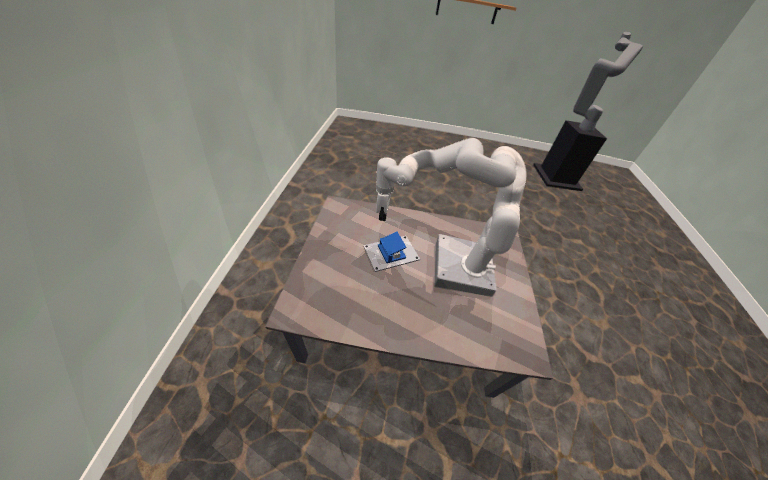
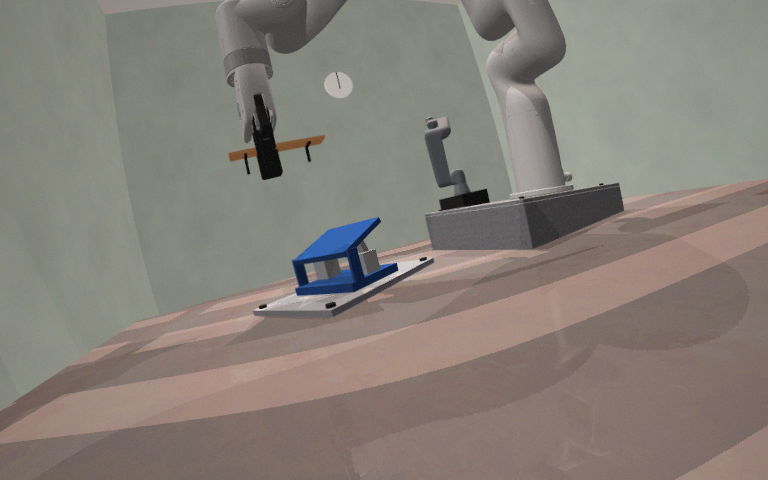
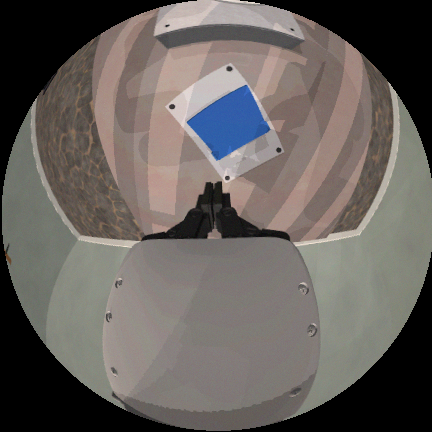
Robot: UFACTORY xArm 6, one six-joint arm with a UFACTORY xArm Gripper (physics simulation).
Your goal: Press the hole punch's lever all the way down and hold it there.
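Frame: origin at the arm's base, x ahead, y left, z up, level; metres.
Seen in the pictures: gripper, fingertip midpoint: [image 1: 382, 219] [image 2: 272, 177] [image 3: 214, 193]; arm's base at its link origin: [image 1: 473, 266] [image 2: 541, 194].
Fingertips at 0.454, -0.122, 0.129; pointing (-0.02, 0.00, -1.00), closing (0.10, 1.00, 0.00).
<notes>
Offsets run from my fingertips to a thing's top centre, as dx, dy, dz. "spot": to the spot under its first point. Level surfaces: height alone.
The hole punch's lever {-0.064, +0.033, -0.099} [image 1: 392, 242] [image 2: 338, 239] [image 3: 229, 123] is a flat blue plate. It is tilted, with its raised end toward the robot's base and its low end on blue posts. The hole punch's blue base {spot: -0.076, +0.093, -0.174} [image 2: 370, 276] lies on a light grey mounting plate [image 1: 372, 261] [image 2: 288, 306] [image 3: 197, 92], with grey blocks between base and lever. My gripper [image 1: 382, 217] [image 2: 272, 176] [image 3: 214, 193] is shut and empty and points down. It hangs in the air well above the table, off the lever's low side, and does not touch the lever.
The wooden table {dz -0.192} [image 1: 339, 305] [image 2: 396, 390] [image 3: 160, 185] carries the arm's grey base block [image 1: 453, 283] [image 2: 478, 232] [image 3: 230, 36], on the raised-lever side of the punch. Behind, off the table, another grey arm [image 1: 591, 87] [image 2: 437, 158] stands on a black pedestal [image 1: 573, 153]. An orange shelf [image 2: 300, 143] is on the wall.
</notes>
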